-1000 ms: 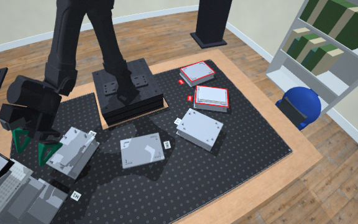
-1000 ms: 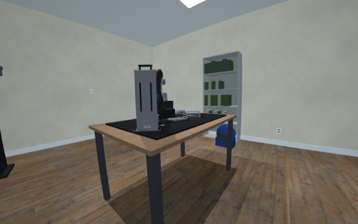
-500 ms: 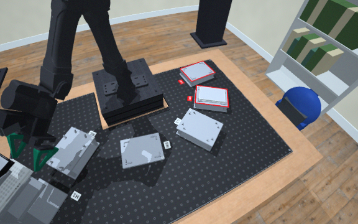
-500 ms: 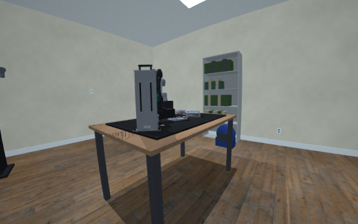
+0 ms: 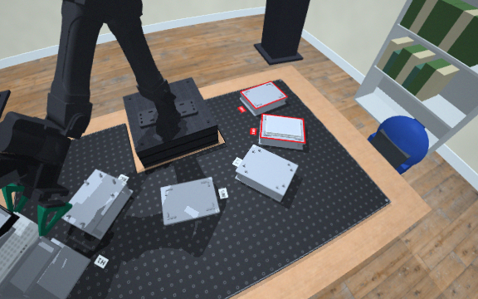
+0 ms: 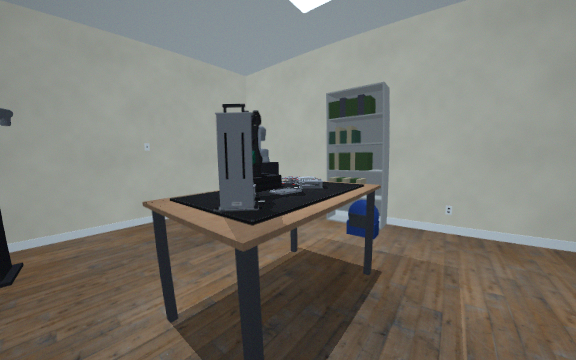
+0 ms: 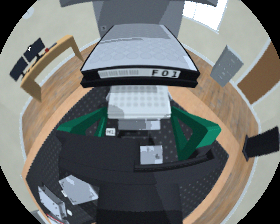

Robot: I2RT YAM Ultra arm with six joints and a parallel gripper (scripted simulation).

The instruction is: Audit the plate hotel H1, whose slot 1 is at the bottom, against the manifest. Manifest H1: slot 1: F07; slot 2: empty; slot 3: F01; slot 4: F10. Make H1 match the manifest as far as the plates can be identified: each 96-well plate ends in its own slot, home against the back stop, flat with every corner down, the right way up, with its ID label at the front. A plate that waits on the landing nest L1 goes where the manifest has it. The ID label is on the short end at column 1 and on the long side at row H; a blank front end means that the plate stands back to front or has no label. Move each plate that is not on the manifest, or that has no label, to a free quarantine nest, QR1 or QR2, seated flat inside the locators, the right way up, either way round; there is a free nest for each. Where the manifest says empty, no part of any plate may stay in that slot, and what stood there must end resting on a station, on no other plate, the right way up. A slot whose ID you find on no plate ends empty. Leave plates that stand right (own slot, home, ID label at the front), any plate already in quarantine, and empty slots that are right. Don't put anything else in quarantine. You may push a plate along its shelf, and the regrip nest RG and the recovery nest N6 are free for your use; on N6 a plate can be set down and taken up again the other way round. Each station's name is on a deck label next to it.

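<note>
My hand is 100 mm short of the plate hotel H1, 90 mm to the left of it and 10 mm below it. Also, from my hand: N6 label 440 mm to the left, 190 mm below, 20 mm behind; H1 deck label 190 mm below, 70 mm to the left, 70 mm ahead; red-framed quarantine nest 740 mm to the left, 370 mm behind, 150 mm below.
</note>
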